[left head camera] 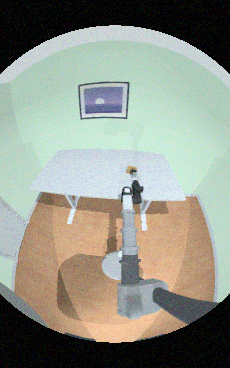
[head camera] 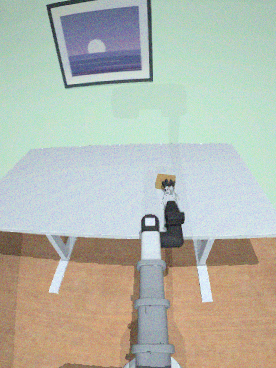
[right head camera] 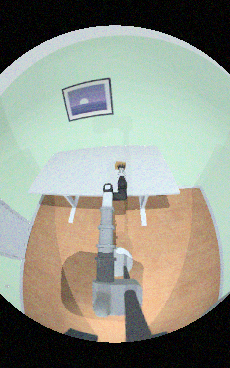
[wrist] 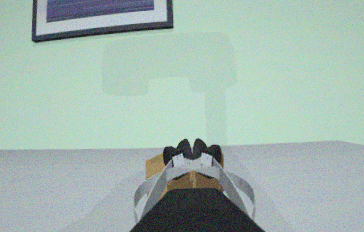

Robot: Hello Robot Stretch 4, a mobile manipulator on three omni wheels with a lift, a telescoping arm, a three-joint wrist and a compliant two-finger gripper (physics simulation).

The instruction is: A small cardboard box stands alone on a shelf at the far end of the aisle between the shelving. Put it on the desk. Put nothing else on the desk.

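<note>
The small cardboard box [head camera: 160, 180] [left head camera: 131, 168] [right head camera: 119, 164] [wrist: 154, 166] is on the desk [head camera: 75, 190] [left head camera: 80, 172] [right head camera: 75, 170] [wrist: 60, 180], right of its middle. My gripper [head camera: 168, 183] [left head camera: 133, 172] [right head camera: 121, 170] [wrist: 192, 151] is shut, its black fingertips close together with no box between them. The fingers are in front of and over the box in the wrist view and hide much of it; brown cardboard shows to both sides of the fingertips and below them. Whether the fingers touch the box cannot be told.
A framed seascape picture [head camera: 102, 42] [left head camera: 103, 100] [right head camera: 88, 99] [wrist: 102, 17] hangs on the green wall behind the desk. The telescoping arm [head camera: 151, 295] [left head camera: 129, 235] [right head camera: 106, 230] reaches over the desk's front edge. White desk legs [head camera: 205, 282] stand on the wooden floor.
</note>
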